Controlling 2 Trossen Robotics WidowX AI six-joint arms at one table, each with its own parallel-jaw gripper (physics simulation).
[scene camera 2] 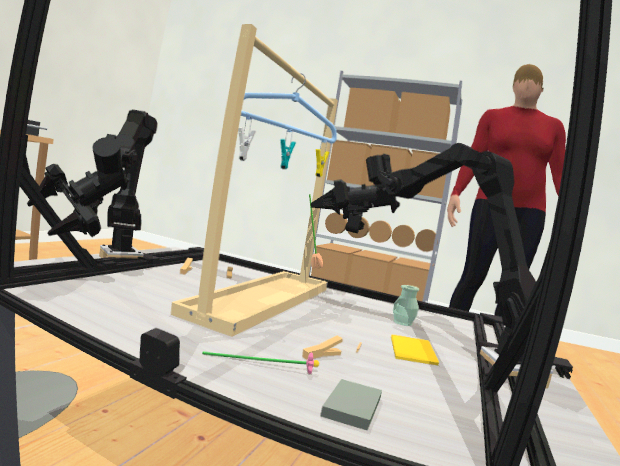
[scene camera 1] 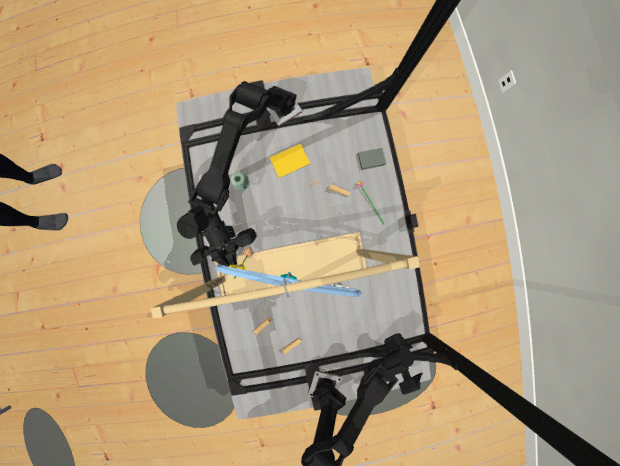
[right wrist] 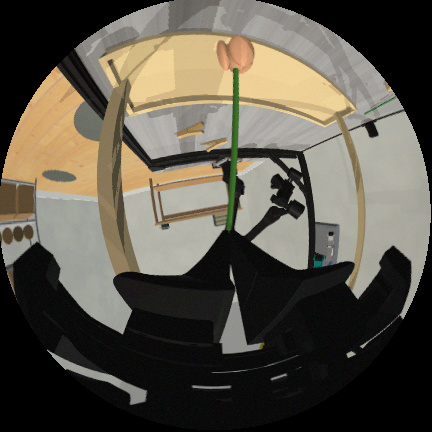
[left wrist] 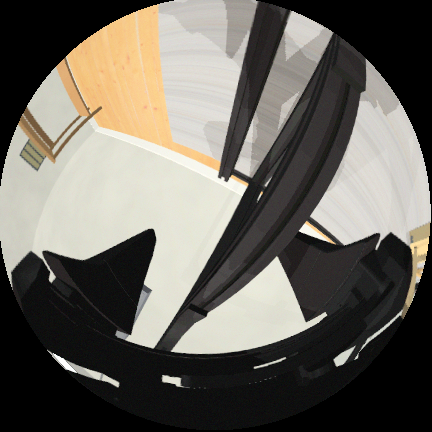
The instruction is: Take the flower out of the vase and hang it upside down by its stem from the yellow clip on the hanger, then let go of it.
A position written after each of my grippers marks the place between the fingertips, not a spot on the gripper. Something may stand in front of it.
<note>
My left gripper (scene camera 2: 37, 219) is open, with nothing in its grasp. My right gripper (scene camera 2: 310, 205) carries an orange flower, clear of everything else. A yellow pad (scene camera 2: 417, 350) and a grey block (scene camera 2: 350, 403) rest on the table. Further things: a wooden rack base (scene camera 1: 312, 261).
The yellow pad also shows in scene camera 1 (scene camera 1: 292, 159). My left gripper also shows in scene camera 1 (scene camera 1: 416, 360) and in the left wrist view (left wrist: 212, 231). My right gripper shows as well in scene camera 1 (scene camera 1: 236, 273) and in the right wrist view (right wrist: 227, 235). The right wrist view misses the grey block: it is out of frame. The left wrist view does not show the grey block, which is hidden by my left gripper.
</note>
